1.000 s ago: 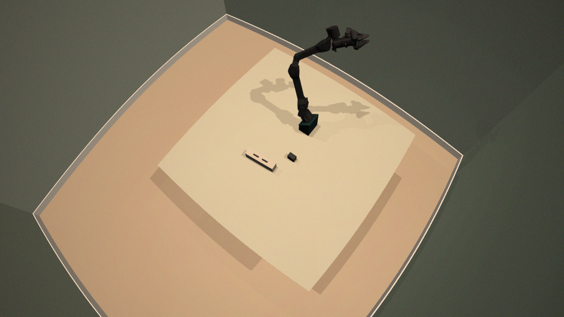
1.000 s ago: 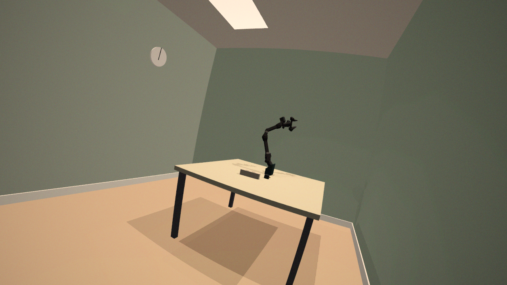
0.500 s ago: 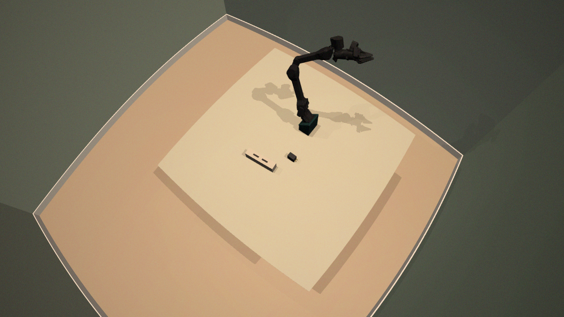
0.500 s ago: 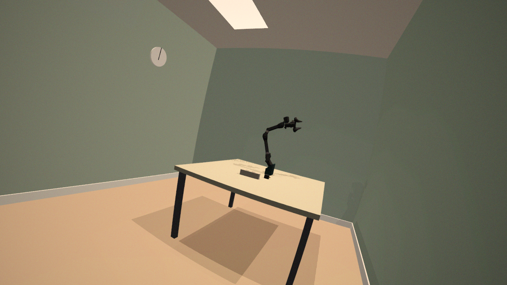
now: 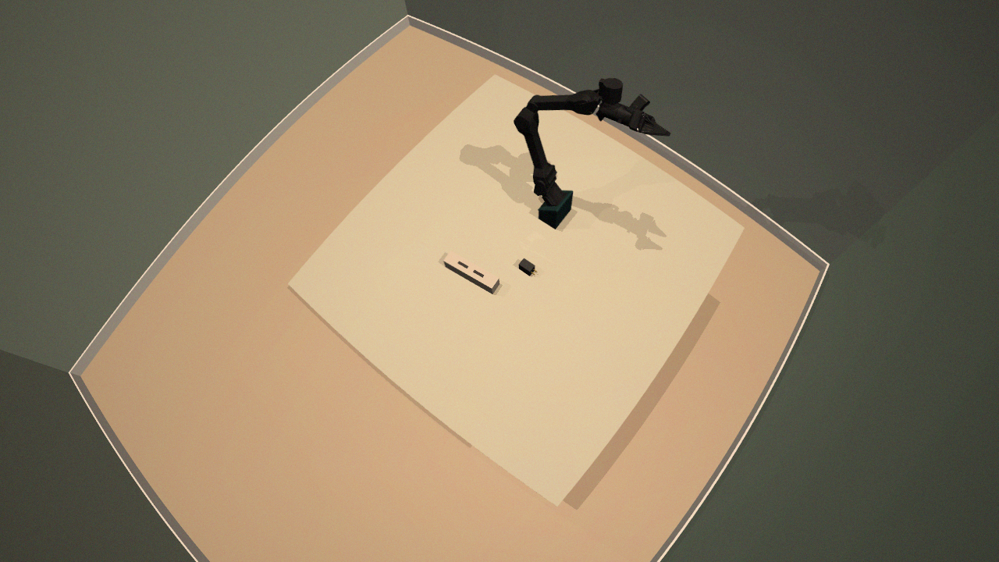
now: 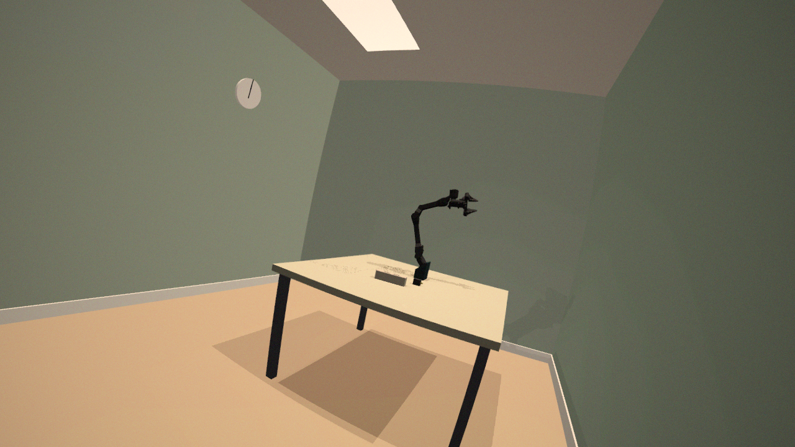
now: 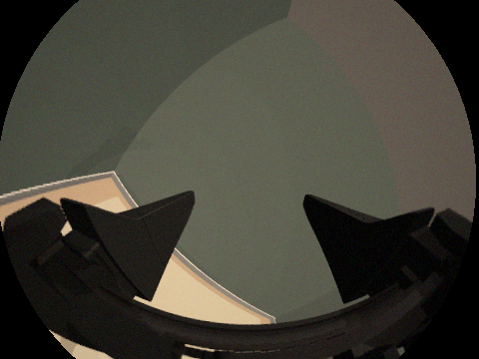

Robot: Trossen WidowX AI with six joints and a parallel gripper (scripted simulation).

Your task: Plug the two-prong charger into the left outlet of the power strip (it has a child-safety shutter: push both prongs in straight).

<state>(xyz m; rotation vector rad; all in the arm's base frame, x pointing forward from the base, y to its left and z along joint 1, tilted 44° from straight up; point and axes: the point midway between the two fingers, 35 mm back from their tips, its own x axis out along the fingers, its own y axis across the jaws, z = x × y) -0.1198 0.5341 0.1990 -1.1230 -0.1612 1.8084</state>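
My gripper tip is now 600 mm above the two-prong charger, 370 mm short of it and 220 mm to the left of it.
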